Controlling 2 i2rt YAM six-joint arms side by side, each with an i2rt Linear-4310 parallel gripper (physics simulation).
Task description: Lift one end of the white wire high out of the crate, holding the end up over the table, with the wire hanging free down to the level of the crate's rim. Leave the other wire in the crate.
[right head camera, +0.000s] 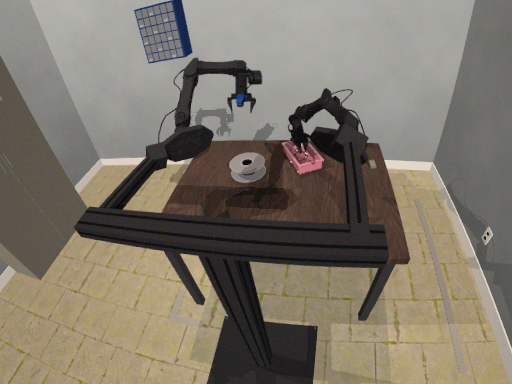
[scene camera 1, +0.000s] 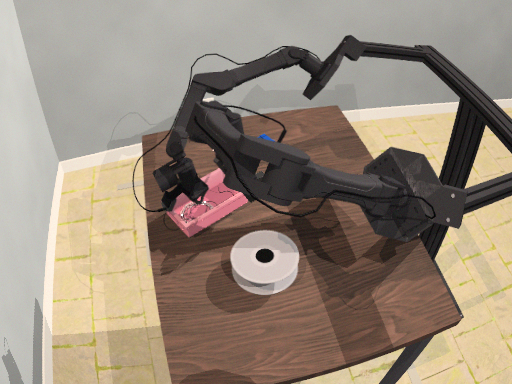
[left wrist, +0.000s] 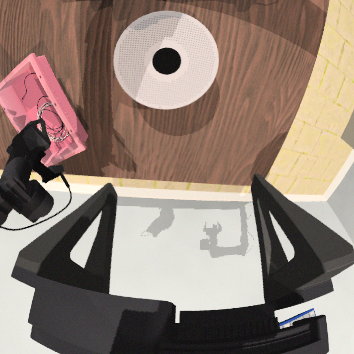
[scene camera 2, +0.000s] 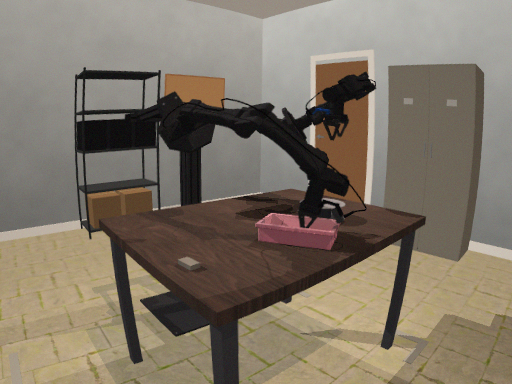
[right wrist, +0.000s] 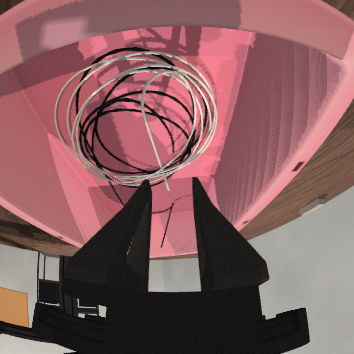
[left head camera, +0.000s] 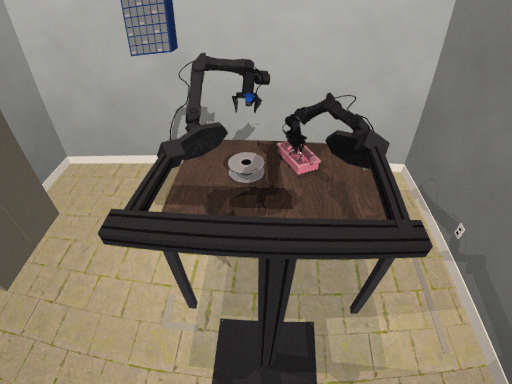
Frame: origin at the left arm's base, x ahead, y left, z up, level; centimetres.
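Where they show: left gripper, fingertip midpoint: (right head camera: 241,113) (left wrist: 181,184) (scene camera 2: 335,138) (left head camera: 245,112); right gripper, fingertip midpoint: (right head camera: 303,152) (scene camera 1: 198,200) (left wrist: 38,122) (right wrist: 170,183) (left head camera: 298,153); left arm's base, link origin: (right head camera: 186,142) (scene camera 1: 399,194) (scene camera 2: 296,126) (left head camera: 199,140); right arm's base, link origin: (scene camera 1: 321,71) (scene camera 2: 187,125).
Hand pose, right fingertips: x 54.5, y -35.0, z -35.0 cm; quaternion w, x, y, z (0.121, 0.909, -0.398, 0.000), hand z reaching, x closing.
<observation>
Each offset is from my right fingertips to the top centre of the thing. "*": to the spot under its first point. Level surfaces: height alone.
The pink crate @(dz +2.8, dx -2.6, dy +0.4 cm) (left head camera: 308,167) (right head camera: 311,166) (scene camera 1: 220,213) (scene camera 2: 295,237) (left wrist: 74,122) (right wrist: 305,19) holds both wires. The white wire @(* dz -2.6, dx +5.2, dy +3.5 cm) (scene camera 1: 183,213) (right wrist: 214,120) lies coiled at one end, overlapping the coiled black wire @(* dz -1.2, dx -11.1, dy -8.2 cm) (right wrist: 167,225). One white end crosses the coil and points toward my right fingertips in the right wrist view. My right gripper (scene camera 2: 306,226) (right wrist: 170,183) reaches down over the crate, its fingers slightly apart with no wire seen gripped; the tips look near the white end. My left gripper (left head camera: 246,109) (right head camera: 241,109) (scene camera 2: 337,137) (left wrist: 181,184) is wide open, empty, high above the table.
A white spool @(dz +3.1, dx -21.7, dy +26.4 cm) (left head camera: 236,162) (right head camera: 237,162) (scene camera 1: 245,257) (left wrist: 135,60) stands on the wooden table @(dz -3.5 cm) (scene camera 1: 300,330) beside the crate. A small light block @(dz -2.0, dx +3.2, dy -41.1 cm) (right head camera: 372,164) (scene camera 2: 189,263) (right wrist: 312,206) lies near a table edge. The black mounting frame (left head camera: 265,237) crosses before the table.
</observation>
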